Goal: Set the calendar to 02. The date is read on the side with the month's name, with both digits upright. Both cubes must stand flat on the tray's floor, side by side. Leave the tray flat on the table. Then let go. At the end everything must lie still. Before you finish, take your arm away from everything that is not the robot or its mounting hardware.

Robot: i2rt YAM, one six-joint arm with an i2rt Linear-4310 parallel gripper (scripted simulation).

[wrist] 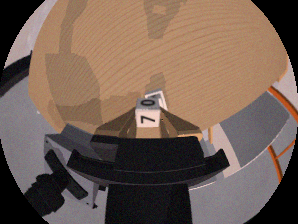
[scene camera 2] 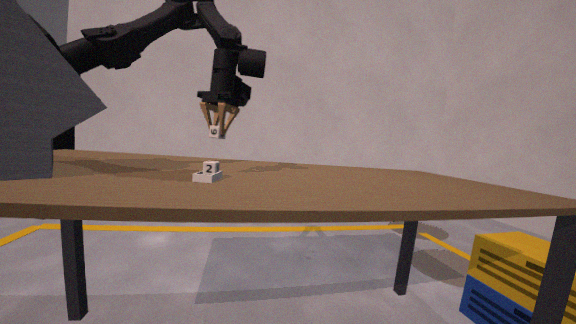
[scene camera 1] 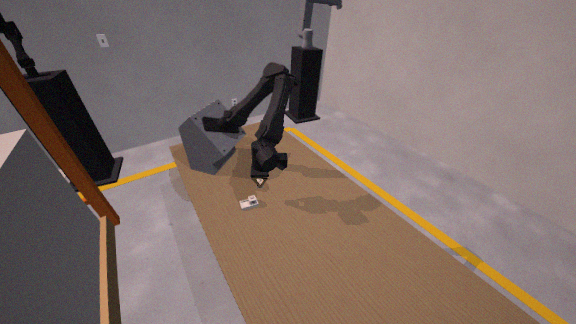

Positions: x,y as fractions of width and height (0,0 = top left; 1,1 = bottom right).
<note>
In view: the gripper (scene camera 2: 0.38,0.42).
The gripper is seen too in the wrist view (wrist: 0.49,0.49).
</note>
